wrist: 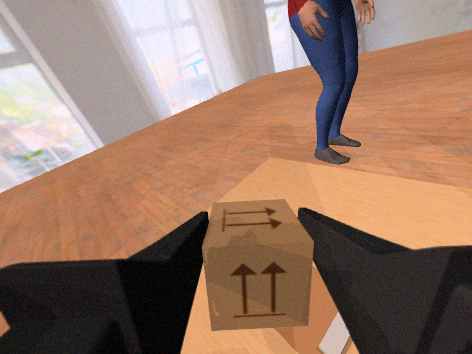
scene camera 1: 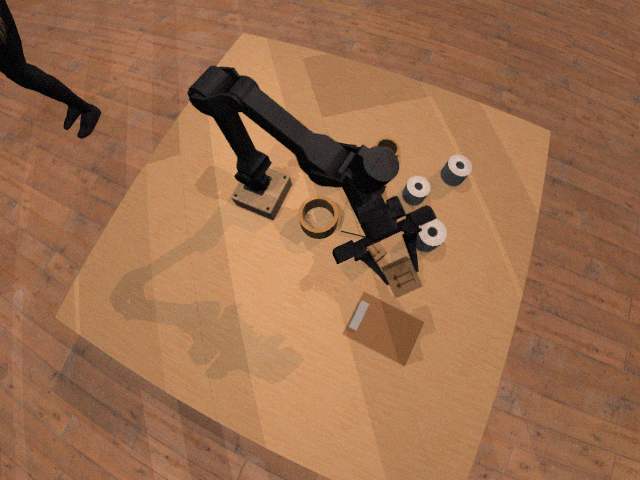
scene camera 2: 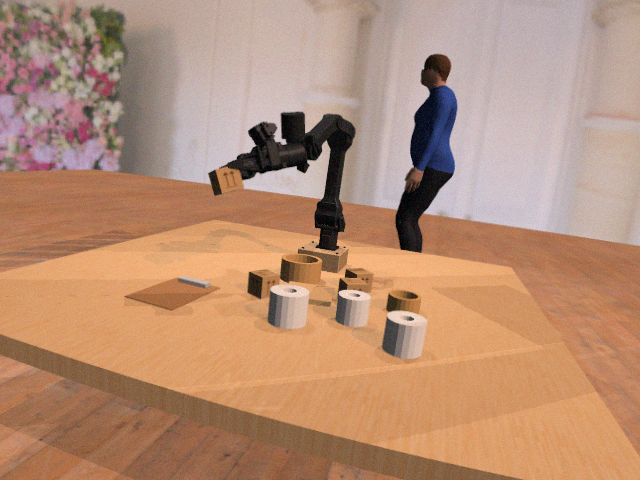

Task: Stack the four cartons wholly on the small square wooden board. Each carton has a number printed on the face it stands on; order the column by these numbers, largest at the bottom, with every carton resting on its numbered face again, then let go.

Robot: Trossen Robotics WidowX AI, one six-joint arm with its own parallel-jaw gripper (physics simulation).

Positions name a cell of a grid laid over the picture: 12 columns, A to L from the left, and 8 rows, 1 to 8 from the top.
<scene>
my gripper: wrist G5; scene camera 1 H5; scene camera 2 E3
</scene>
